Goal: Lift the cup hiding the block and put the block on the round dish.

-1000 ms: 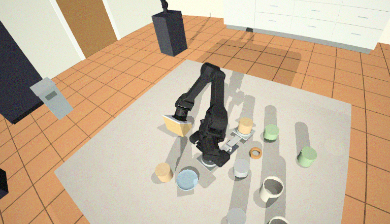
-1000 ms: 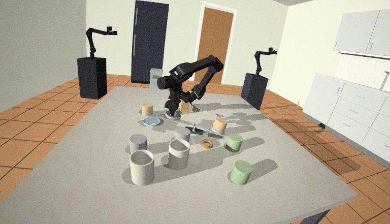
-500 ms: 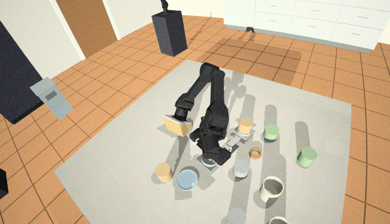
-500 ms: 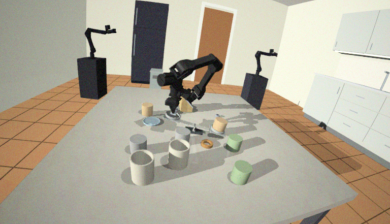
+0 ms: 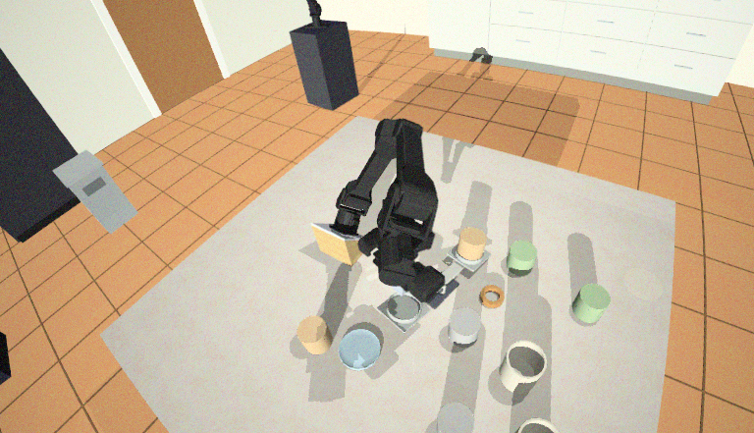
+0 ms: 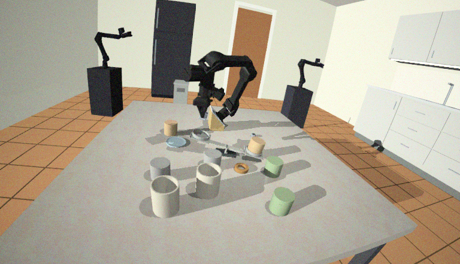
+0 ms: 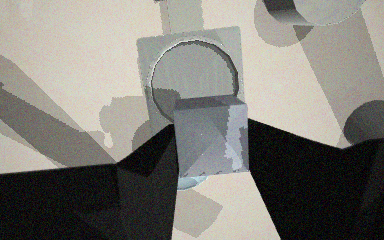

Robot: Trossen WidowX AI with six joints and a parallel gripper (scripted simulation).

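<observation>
The light blue round dish is 50 mm behind my gripper tip, 120 mm to the right of it and 170 mm below it. Round my gripper tip: grey block (10 mm above).
</observation>
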